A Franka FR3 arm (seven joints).
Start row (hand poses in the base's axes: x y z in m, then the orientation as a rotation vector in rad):
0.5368, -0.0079, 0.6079, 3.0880, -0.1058, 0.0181
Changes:
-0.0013, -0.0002, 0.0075, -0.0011, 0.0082, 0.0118
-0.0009, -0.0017, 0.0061, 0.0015, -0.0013, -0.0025
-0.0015, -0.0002, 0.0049, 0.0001, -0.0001, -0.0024
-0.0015, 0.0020, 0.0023, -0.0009, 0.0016, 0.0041
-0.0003, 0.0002, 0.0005, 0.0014, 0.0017, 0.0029
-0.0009, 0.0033, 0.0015, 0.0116, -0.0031, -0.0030
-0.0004, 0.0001, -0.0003, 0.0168, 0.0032, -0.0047
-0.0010, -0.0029, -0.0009, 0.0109, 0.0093, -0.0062
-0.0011, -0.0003, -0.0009, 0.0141, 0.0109, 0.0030
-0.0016, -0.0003, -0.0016, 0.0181, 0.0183, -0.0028
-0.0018, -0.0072, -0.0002, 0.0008, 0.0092, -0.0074
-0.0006, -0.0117, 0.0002, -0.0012, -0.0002, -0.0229
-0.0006, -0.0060, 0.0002, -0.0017, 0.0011, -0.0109
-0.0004, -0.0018, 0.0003, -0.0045, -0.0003, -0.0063
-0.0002, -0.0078, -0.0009, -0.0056, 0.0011, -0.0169
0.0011, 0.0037, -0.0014, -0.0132, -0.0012, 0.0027
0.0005, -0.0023, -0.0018, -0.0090, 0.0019, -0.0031
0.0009, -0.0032, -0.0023, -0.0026, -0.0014, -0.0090
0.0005, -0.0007, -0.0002, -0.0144, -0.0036, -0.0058
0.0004, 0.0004, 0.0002, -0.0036, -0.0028, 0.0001
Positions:
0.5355, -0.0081, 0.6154, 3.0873, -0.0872, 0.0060
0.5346, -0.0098, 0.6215, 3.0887, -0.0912, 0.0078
0.5331, -0.0100, 0.6264, 3.0887, -0.0949, 0.0079
0.5316, -0.0080, 0.6287, 3.0880, -0.0885, 0.0056
0.5313, -0.0078, 0.6292, 3.0895, -0.0840, 0.0030
0.5304, -0.0045, 0.6307, 3.1010, -0.0891, 0.0072
0.5300, -0.0044, 0.6304, 3.1175, -0.0969, 0.0014
0.5290, -0.0073, 0.6295, 3.1278, -0.1068, -0.0138
0.5279, -0.0076, 0.6286, -3.1380, 0.1022, 0.0317
0.5263, -0.0079, 0.6270, -3.1199, 0.1057, 0.0610
0.5245, -0.0151, 0.6268, -3.1185, 0.1173, 0.0753
0.5239, -0.0268, 0.6270, -3.1176, 0.1531, 0.0746
0.5233, -0.0328, 0.6272, -3.1182, 0.1702, 0.0761
0.5229, -0.0346, 0.6275, -3.1220, 0.1804, 0.0753
0.5227, -0.0424, 0.6266, -3.1256, 0.2073, 0.0765
0.5238, -0.0387, 0.6252, 3.1291, -0.2038, -0.0733
0.5243, -0.0410, 0.6234, 3.1197, -0.2084, -0.0752
0.5252, -0.0442, 0.6211, 3.1165, -0.2224, -0.0728
0.5257, -0.0449, 0.6209, 3.1020, -0.2310, -0.0654
0.5261, -0.0445, 0.6211, 3.0987, -0.2308, -0.0606

